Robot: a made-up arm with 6 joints.
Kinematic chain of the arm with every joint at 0, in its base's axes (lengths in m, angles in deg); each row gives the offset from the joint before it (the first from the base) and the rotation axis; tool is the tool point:
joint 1: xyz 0 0 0.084 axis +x
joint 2: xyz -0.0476 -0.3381 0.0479 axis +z
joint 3: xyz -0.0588 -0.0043 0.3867 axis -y
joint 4: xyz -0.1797 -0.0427 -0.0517 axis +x
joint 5: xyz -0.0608 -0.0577 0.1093 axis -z
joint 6: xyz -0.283 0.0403 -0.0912 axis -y
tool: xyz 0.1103 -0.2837 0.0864
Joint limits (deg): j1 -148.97..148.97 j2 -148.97..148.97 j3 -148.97..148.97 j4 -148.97..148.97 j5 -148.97..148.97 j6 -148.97..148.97
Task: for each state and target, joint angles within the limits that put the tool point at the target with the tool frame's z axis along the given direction. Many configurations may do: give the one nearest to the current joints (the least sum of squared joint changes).
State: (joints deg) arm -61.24 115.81 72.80 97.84 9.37 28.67
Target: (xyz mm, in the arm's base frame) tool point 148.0 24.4 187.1 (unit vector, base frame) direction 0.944 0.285 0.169
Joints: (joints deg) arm -79.77 107.22 74.71 65.78 -17.46 -11.89
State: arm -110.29 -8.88 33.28 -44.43 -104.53 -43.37
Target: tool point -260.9 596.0 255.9 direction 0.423 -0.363 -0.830
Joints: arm -111.72 -21.91 67.81 -60.37 -90.75 -33.18
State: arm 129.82 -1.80 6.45 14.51 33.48 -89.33
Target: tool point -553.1 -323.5 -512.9 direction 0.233 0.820 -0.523
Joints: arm 143.84 -48.40 -35.60 -9.93 35.83 -68.00
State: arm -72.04 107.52 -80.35 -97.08 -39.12 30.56
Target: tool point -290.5 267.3 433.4 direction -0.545 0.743 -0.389
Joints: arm -34.69 102.43 -119.34 -97.45 -55.70 75.44
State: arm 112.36 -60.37 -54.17 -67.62 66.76 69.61
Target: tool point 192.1 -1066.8 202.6 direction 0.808 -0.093 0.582
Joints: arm 70.84 -107.80 -85.76 -21.65 68.21 116.27
